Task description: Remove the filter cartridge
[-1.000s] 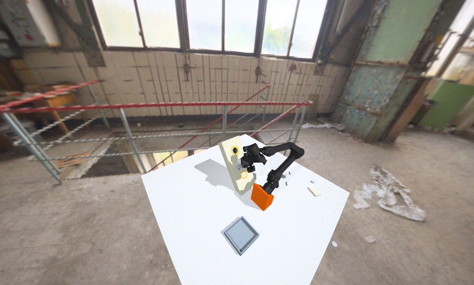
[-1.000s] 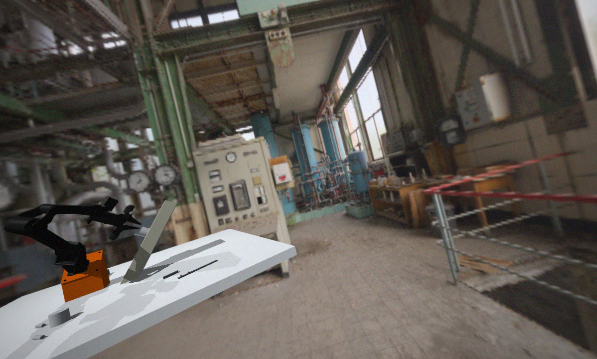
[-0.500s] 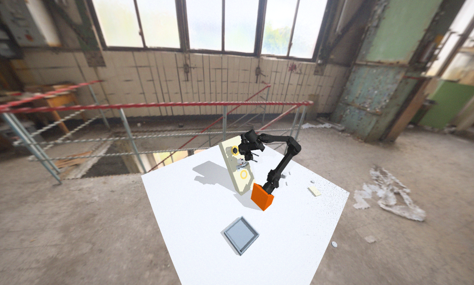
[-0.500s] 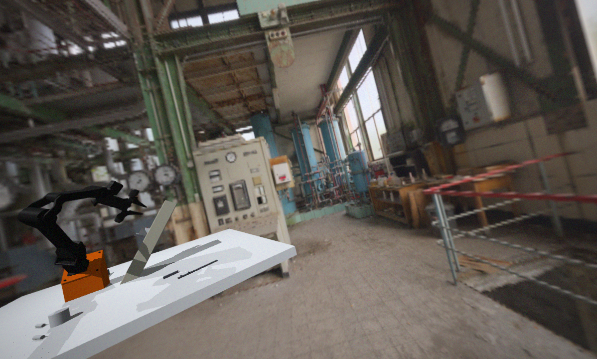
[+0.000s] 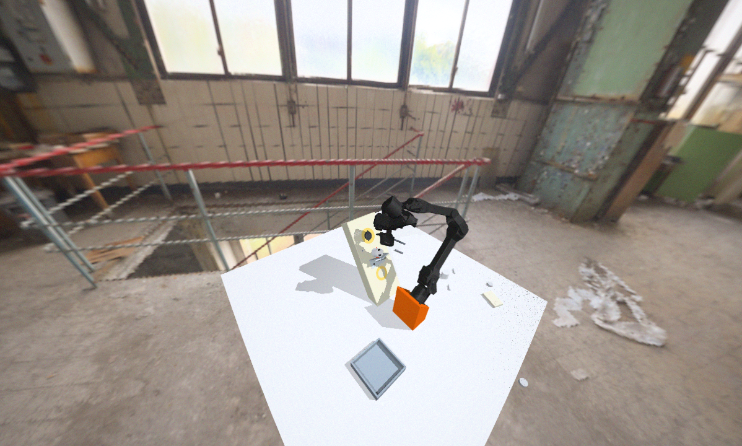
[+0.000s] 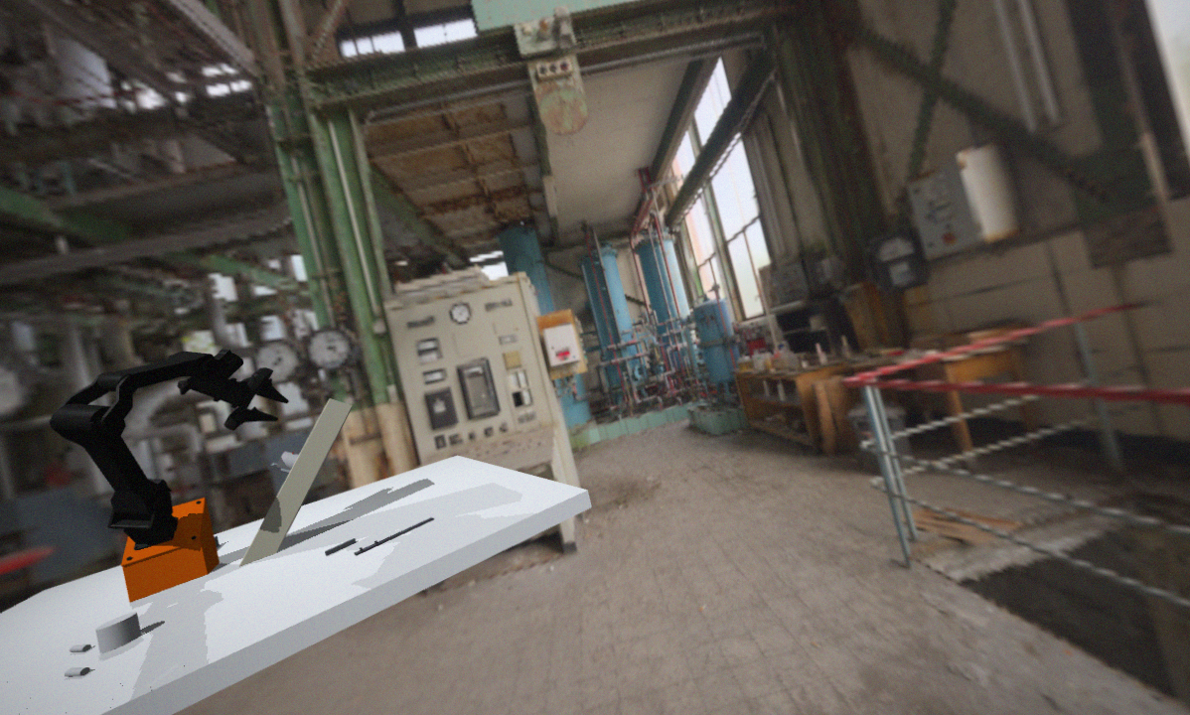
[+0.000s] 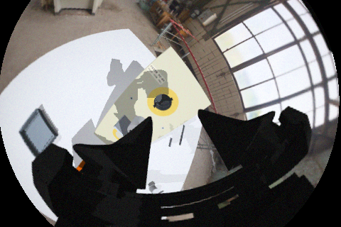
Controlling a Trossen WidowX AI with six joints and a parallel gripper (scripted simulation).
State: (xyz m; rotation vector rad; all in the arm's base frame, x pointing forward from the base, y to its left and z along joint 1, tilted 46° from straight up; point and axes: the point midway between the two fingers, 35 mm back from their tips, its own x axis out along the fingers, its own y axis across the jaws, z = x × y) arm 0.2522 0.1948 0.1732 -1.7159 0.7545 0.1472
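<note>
The grey tray lies 36 cm behind my gripper tip, 26 cm to the left of it and 35 cm below it. The rest, counted from my gripper tip: cream block: 49 cm behind, 44 cm to the right, 36 cm below.
</note>
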